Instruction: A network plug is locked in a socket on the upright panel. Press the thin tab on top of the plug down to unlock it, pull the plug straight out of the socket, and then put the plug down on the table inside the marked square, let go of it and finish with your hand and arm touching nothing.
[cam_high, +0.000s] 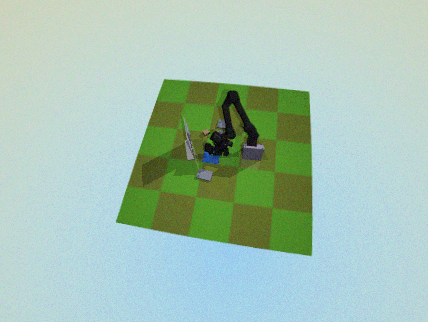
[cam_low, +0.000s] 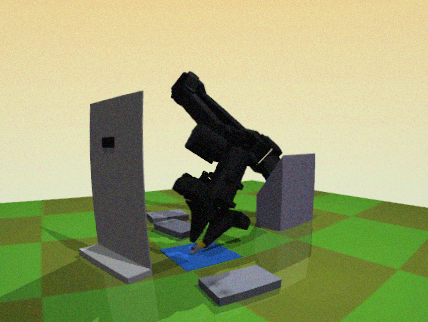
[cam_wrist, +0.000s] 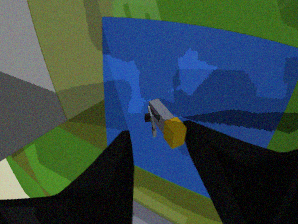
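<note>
My gripper tip is now 10 mm above the plug. Round my gripper tip: grey panel 150 mm ahead, 30 mm to the right, 110 mm above; blue marked square 20 mm below.
</note>
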